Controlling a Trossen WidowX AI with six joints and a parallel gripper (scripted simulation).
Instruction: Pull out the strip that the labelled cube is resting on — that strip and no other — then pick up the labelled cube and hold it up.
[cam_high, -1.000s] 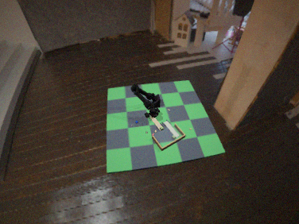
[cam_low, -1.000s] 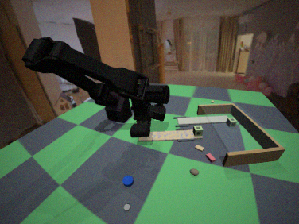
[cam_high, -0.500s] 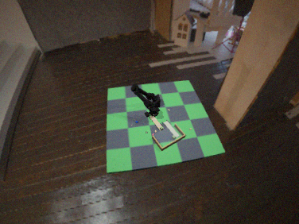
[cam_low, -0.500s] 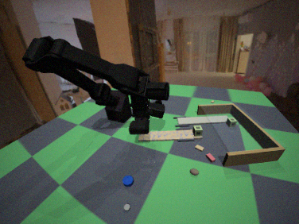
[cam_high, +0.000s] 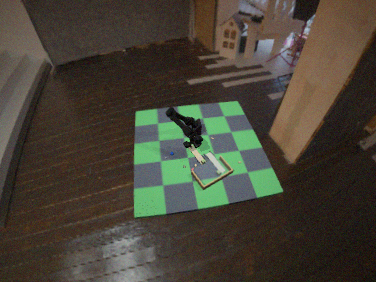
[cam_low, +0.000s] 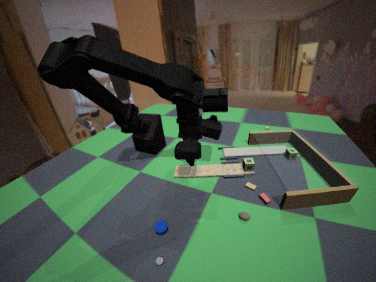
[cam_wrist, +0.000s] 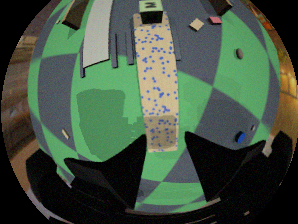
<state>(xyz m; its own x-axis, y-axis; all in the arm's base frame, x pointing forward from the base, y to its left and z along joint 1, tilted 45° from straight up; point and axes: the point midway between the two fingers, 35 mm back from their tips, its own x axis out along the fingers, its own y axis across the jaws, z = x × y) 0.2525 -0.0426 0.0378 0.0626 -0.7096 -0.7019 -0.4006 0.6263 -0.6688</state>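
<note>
Right now my gripper tip is 22 cm short of the red block, 3 cm to the left of it and 4 cm above it. Also, from my gripper tip: brown pebble: 18 cm ahead, 10 cm to the right, 4 cm below; then grey disc: 6 cm ahead, 27 cm to the right, 4 cm below; then blue disc: 2 cm ahead, 21 cm to the right, 4 cm below.
</note>
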